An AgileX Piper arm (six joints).
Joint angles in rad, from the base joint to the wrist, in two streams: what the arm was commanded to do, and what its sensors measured. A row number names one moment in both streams.
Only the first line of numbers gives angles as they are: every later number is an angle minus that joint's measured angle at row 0.
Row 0, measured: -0.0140 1.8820 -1.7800 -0.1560 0.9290 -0.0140
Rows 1 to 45, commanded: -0.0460 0.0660 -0.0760 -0.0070 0.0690 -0.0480; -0.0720 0.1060 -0.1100 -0.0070 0.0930 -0.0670; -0.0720 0.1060 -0.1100 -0.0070 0.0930 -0.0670; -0.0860 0.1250 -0.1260 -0.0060 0.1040 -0.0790; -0.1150 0.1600 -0.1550 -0.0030 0.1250 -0.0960; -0.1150 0.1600 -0.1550 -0.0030 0.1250 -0.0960; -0.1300 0.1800 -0.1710 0.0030 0.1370 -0.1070; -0.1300 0.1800 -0.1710 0.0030 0.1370 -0.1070; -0.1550 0.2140 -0.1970 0.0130 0.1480 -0.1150; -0.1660 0.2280 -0.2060 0.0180 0.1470 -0.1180; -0.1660 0.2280 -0.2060 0.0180 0.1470 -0.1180; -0.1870 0.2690 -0.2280 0.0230 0.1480 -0.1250; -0.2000 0.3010 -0.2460 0.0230 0.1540 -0.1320; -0.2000 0.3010 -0.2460 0.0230 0.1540 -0.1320; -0.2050 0.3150 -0.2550 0.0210 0.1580 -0.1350; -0.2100 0.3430 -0.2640 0.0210 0.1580 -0.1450; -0.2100 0.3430 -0.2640 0.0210 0.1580 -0.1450; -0.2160 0.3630 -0.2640 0.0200 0.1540 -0.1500; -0.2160 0.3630 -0.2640 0.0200 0.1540 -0.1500; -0.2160 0.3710 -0.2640 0.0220 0.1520 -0.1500; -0.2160 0.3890 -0.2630 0.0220 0.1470 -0.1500; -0.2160 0.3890 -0.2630 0.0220 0.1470 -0.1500; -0.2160 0.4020 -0.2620 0.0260 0.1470 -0.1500; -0.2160 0.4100 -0.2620 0.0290 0.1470 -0.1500; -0.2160 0.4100 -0.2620 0.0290 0.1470 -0.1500; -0.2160 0.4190 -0.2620 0.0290 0.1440 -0.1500; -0.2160 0.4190 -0.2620 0.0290 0.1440 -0.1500; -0.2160 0.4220 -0.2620 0.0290 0.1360 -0.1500; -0.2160 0.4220 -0.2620 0.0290 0.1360 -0.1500; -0.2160 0.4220 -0.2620 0.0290 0.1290 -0.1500; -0.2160 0.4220 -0.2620 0.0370 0.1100 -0.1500; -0.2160 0.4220 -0.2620 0.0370 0.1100 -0.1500; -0.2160 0.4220 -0.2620 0.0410 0.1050 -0.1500; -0.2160 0.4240 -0.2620 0.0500 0.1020 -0.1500; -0.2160 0.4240 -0.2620 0.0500 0.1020 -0.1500; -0.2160 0.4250 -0.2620 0.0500 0.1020 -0.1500; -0.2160 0.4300 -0.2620 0.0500 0.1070 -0.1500; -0.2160 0.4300 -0.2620 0.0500 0.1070 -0.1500; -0.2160 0.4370 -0.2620 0.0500 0.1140 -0.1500; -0.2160 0.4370 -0.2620 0.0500 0.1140 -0.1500; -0.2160 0.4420 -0.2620 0.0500 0.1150 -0.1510; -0.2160 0.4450 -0.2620 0.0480 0.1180 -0.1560; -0.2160 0.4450 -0.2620 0.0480 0.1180 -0.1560; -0.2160 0.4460 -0.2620 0.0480 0.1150 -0.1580; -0.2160 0.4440 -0.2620 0.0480 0.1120 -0.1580
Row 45, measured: -0.2110 0.4440 -0.2570 0.0460 0.1120 -0.1480
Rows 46 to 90, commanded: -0.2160 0.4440 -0.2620 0.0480 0.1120 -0.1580; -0.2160 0.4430 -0.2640 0.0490 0.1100 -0.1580; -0.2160 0.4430 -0.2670 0.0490 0.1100 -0.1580; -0.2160 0.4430 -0.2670 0.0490 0.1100 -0.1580; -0.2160 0.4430 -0.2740 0.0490 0.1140 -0.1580; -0.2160 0.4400 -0.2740 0.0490 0.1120 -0.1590; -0.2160 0.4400 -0.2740 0.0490 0.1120 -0.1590; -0.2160 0.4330 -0.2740 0.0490 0.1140 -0.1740; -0.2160 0.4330 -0.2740 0.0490 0.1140 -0.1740; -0.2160 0.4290 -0.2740 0.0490 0.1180 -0.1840; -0.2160 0.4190 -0.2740 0.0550 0.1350 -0.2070; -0.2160 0.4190 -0.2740 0.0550 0.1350 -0.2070; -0.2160 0.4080 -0.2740 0.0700 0.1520 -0.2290; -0.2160 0.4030 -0.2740 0.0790 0.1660 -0.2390; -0.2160 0.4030 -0.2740 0.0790 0.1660 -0.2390; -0.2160 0.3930 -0.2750 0.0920 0.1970 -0.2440; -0.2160 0.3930 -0.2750 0.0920 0.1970 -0.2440; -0.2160 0.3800 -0.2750 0.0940 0.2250 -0.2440; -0.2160 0.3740 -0.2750 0.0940 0.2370 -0.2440; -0.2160 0.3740 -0.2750 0.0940 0.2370 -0.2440; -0.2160 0.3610 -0.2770 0.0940 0.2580 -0.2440; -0.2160 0.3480 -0.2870 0.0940 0.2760 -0.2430; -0.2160 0.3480 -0.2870 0.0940 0.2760 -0.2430; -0.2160 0.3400 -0.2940 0.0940 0.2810 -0.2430; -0.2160 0.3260 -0.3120 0.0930 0.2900 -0.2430; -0.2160 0.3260 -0.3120 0.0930 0.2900 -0.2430; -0.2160 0.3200 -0.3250 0.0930 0.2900 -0.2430; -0.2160 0.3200 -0.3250 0.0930 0.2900 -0.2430; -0.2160 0.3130 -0.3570 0.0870 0.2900 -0.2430; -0.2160 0.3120 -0.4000 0.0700 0.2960 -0.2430; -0.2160 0.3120 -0.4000 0.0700 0.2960 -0.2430; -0.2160 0.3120 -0.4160 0.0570 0.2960 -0.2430; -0.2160 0.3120 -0.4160 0.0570 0.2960 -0.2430; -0.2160 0.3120 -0.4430 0.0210 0.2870 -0.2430; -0.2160 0.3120 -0.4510 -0.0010 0.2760 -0.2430; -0.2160 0.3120 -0.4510 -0.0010 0.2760 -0.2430; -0.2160 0.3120 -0.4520 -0.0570 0.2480 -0.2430; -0.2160 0.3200 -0.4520 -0.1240 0.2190 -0.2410; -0.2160 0.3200 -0.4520 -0.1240 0.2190 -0.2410; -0.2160 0.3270 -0.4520 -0.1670 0.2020 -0.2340; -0.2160 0.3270 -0.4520 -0.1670 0.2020 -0.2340; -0.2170 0.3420 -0.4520 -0.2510 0.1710 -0.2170; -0.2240 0.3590 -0.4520 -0.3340 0.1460 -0.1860; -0.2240 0.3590 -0.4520 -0.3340 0.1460 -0.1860; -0.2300 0.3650 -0.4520 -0.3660 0.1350 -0.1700
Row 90, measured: -0.2170 0.3520 -0.4460 -0.2900 0.1660 -0.1970
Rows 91 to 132, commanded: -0.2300 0.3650 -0.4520 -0.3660 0.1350 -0.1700; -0.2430 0.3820 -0.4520 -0.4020 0.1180 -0.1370; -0.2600 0.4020 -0.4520 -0.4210 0.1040 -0.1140; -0.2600 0.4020 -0.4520 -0.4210 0.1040 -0.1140; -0.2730 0.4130 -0.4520 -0.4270 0.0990 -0.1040; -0.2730 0.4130 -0.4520 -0.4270 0.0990 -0.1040; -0.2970 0.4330 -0.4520 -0.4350 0.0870 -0.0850; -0.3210 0.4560 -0.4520 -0.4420 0.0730 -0.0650; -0.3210 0.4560 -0.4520 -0.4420 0.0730 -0.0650; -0.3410 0.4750 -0.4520 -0.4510 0.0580 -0.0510; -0.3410 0.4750 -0.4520 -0.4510 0.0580 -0.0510; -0.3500 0.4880 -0.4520 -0.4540 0.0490 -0.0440; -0.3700 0.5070 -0.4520 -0.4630 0.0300 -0.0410; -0.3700 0.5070 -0.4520 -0.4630 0.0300 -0.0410; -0.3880 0.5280 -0.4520 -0.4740 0.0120 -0.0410; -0.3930 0.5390 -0.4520 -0.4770 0.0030 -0.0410; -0.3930 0.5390 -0.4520 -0.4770 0.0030 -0.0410; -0.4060 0.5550 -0.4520 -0.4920 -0.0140 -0.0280; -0.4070 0.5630 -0.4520 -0.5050 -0.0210 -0.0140; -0.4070 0.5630 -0.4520 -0.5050 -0.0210 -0.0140; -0.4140 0.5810 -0.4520 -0.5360 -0.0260 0.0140; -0.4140 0.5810 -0.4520 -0.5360 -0.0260 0.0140; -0.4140 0.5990 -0.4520 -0.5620 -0.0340 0.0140; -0.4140 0.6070 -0.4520 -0.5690 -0.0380 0.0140; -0.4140 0.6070 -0.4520 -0.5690 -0.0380 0.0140; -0.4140 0.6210 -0.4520 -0.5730 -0.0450 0.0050; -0.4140 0.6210 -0.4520 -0.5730 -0.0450 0.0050; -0.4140 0.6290 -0.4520 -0.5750 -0.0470 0.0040; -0.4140 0.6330 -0.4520 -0.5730 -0.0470 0.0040; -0.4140 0.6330 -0.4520 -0.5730 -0.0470 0.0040; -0.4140 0.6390 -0.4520 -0.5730 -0.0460 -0.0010; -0.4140 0.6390 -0.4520 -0.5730 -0.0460 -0.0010; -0.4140 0.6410 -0.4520 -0.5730 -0.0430 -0.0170; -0.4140 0.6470 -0.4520 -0.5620 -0.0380 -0.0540; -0.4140 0.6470 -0.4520 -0.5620 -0.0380 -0.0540; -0.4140 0.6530 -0.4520 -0.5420 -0.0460 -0.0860; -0.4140 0.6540 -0.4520 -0.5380 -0.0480 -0.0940; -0.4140 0.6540 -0.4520 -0.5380 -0.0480 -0.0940; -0.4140 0.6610 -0.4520 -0.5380 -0.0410 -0.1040; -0.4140 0.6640 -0.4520 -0.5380 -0.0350 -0.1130; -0.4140 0.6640 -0.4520 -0.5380 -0.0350 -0.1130; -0.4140 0.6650 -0.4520 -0.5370 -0.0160 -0.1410
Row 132, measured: -0.4100 0.6500 -0.4490 -0.5390 -0.0390 -0.1030
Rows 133 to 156, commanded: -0.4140 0.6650 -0.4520 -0.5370 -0.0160 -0.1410; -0.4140 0.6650 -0.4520 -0.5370 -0.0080 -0.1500; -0.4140 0.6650 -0.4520 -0.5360 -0.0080 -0.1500; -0.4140 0.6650 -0.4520 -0.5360 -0.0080 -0.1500; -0.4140 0.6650 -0.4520 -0.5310 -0.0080 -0.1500; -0.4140 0.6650 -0.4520 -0.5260 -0.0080 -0.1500; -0.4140 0.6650 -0.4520 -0.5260 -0.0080 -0.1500; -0.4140 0.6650 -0.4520 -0.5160 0.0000 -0.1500; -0.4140 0.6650 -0.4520 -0.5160 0.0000 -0.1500; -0.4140 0.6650 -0.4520 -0.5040 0.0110 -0.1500; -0.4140 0.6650 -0.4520 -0.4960 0.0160 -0.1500; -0.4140 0.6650 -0.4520 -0.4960 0.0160 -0.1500; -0.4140 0.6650 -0.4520 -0.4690 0.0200 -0.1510; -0.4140 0.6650 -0.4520 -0.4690 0.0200 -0.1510; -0.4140 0.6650 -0.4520 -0.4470 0.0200 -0.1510; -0.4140 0.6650 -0.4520 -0.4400 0.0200 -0.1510; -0.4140 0.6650 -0.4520 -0.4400 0.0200 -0.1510; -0.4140 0.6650 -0.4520 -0.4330 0.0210 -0.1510; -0.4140 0.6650 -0.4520 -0.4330 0.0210 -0.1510; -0.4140 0.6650 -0.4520 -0.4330 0.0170 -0.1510; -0.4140 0.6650 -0.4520 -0.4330 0.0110 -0.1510; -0.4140 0.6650 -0.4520 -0.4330 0.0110 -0.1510; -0.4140 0.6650 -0.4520 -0.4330 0.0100 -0.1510; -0.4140 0.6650 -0.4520 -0.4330 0.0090 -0.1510
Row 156, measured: -0.4090 0.6630 -0.4510 -0.4350 0.0060 -0.1480
